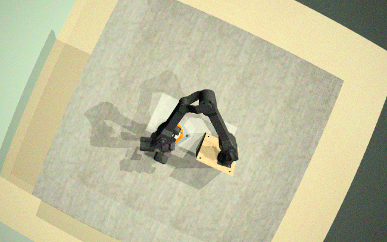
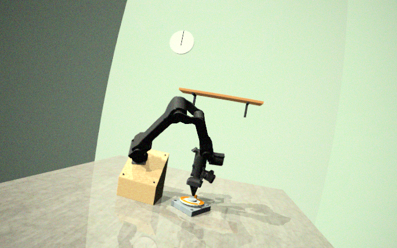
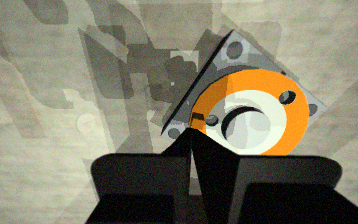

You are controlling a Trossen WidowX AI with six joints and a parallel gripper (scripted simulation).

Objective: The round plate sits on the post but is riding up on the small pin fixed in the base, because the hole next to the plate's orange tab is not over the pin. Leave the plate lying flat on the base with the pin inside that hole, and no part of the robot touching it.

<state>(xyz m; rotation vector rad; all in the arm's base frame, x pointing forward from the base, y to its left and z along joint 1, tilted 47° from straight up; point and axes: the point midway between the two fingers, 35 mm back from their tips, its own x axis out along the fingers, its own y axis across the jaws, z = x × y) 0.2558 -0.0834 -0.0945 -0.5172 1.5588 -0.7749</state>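
The base lies 5 cm to the right of my gripper tip and 2 cm below it.
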